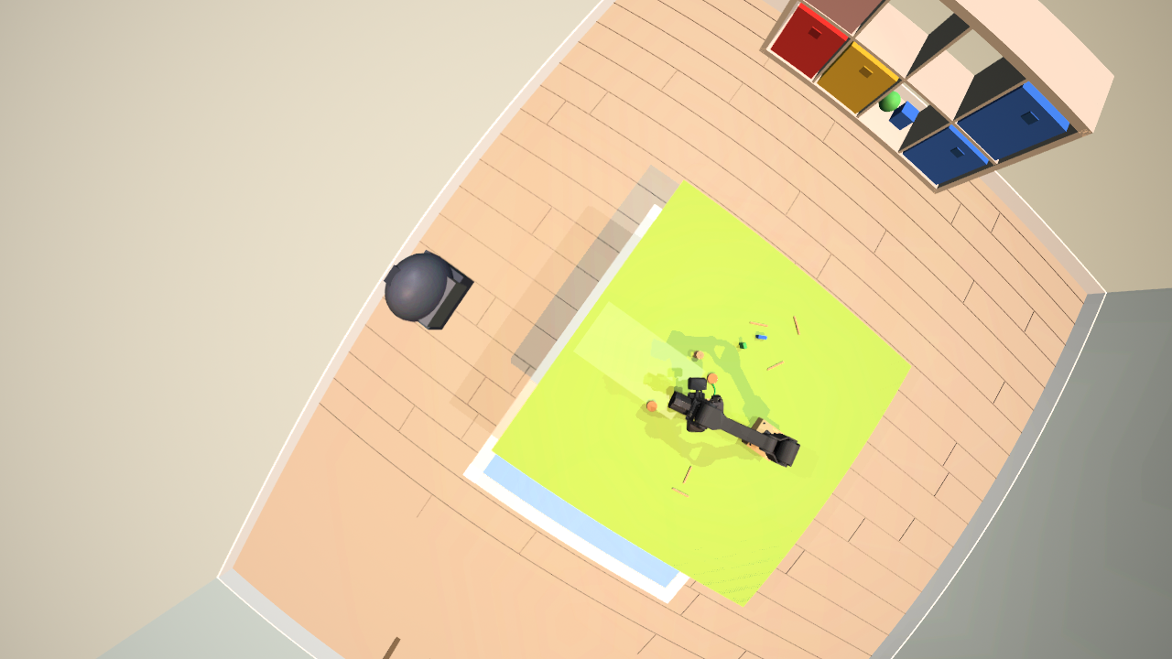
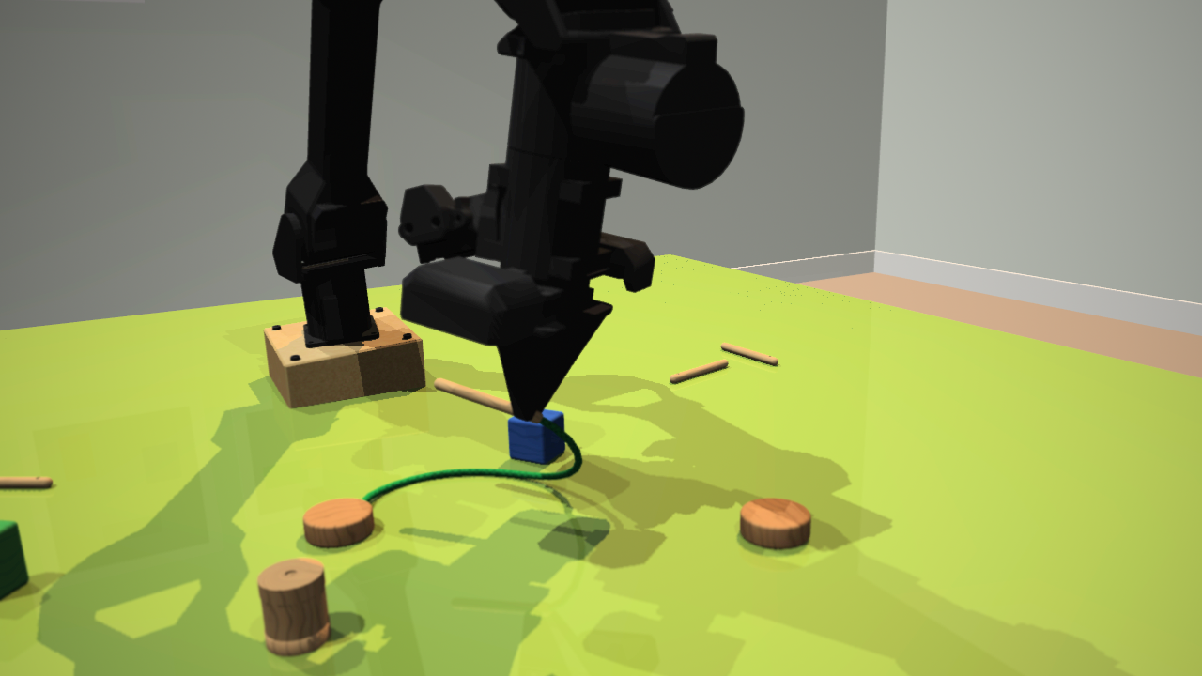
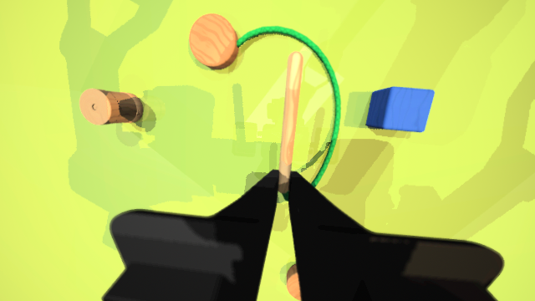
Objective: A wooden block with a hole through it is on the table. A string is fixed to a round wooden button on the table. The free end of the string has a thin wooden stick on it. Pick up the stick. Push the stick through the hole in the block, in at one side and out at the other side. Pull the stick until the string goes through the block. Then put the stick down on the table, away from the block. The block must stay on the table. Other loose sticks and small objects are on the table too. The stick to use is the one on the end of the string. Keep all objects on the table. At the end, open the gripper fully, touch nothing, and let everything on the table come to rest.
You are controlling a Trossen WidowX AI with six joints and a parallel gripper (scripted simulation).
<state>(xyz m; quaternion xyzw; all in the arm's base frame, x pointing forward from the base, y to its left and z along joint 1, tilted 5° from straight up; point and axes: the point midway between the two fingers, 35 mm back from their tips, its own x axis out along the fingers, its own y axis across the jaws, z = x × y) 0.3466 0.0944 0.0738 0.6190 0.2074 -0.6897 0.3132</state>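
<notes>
Now: the blue block 9 cm behind my gripper tip, 3 cm to the left of it and 5 cm below it. The rest, counted from my gripper tip: green block: 2 cm behind, 29 cm to the right, 5 cm below; wooden cylinder: 9 cm ahead, 14 cm to the right, 5 cm below.
</notes>
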